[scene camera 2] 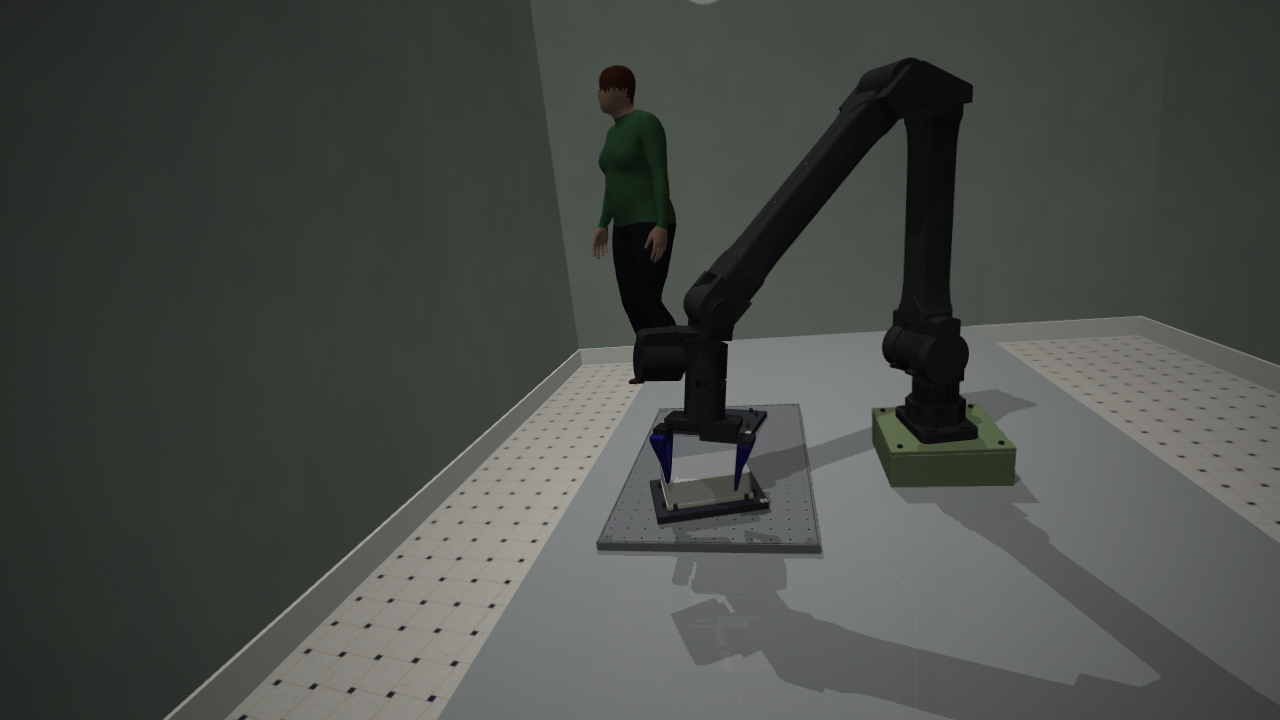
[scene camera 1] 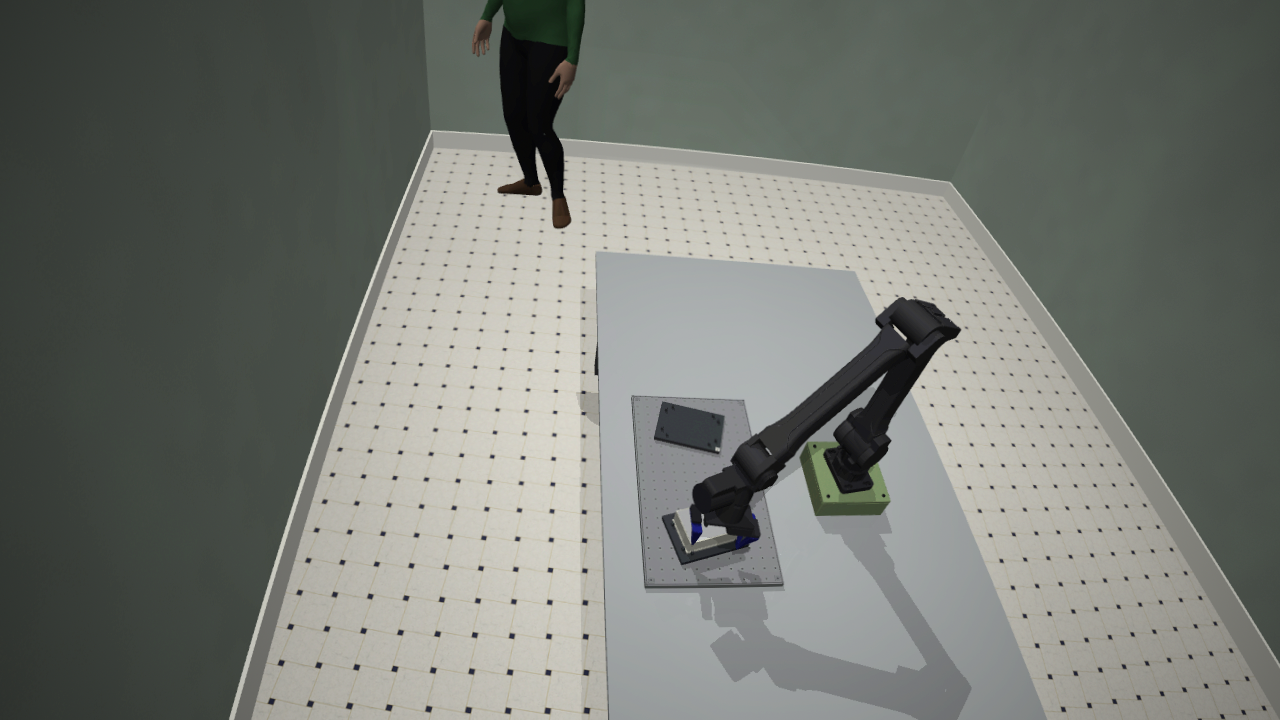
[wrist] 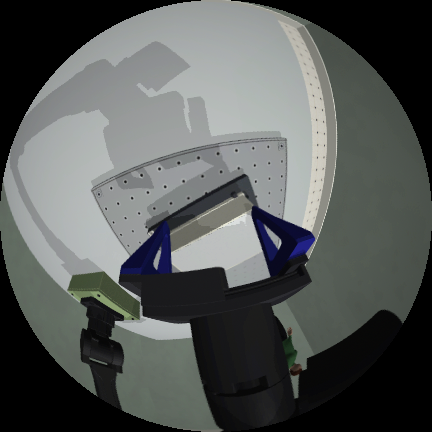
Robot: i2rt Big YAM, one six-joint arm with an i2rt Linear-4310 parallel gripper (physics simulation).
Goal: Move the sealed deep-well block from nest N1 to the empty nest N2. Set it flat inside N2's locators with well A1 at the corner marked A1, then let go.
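Frame: origin at the arm's base, x back, y left, z down, level; millimetres.
Where they show: gripper, between the fingertips: [scene camera 2: 701, 486] [scene camera 1: 714, 544] [wrist: 209, 216]; arm's base, origin of its link: [scene camera 2: 934, 426] [scene camera 1: 846, 470] [wrist: 101, 307].
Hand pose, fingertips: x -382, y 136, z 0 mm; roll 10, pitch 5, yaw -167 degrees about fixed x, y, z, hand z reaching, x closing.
Each offset is from my fingertips to the top centre of the thing. Level surfaces: height alone.
The sealed deep-well block {dx +6, dy -57, dz -4 mm} [scene camera 1: 711, 543] [scene camera 2: 707, 491] [wrist: 220, 246], pale with a shiny top, sits in the dark nest N1 {dx +7, dy -58, dz +28 mm} [scene camera 1: 672, 535] [scene camera 2: 716, 511] [wrist: 212, 201] near the front of the perforated plate. My gripper [scene camera 1: 719, 540] [scene camera 2: 702, 485] [wrist: 209, 216] is open and points down over the block. Its blue fingers stand at opposite ends of the block, with the tips down beside its upper part; contact cannot be made out. The dark empty nest N2 {dx +51, dy -349, dz +28 mm} [scene camera 1: 689, 427] [scene camera 2: 758, 418] lies toward the back of the plate, with a small white mark at one corner. It is mostly hidden behind the gripper in scene camera 2.
The perforated plate {dx +37, dy -191, dz +49 mm} [scene camera 1: 657, 501] [scene camera 2: 787, 530] [wrist: 270, 165] lies on the grey table {dz +62 mm} [scene camera 1: 716, 313] [scene camera 2: 572, 644] [wrist: 240, 75]. The arm stands on a green base block [scene camera 1: 845, 508] [scene camera 2: 953, 468] [wrist: 87, 284] to the right. A person [scene camera 1: 537, 89] [scene camera 2: 635, 170] in green stands beyond the table.
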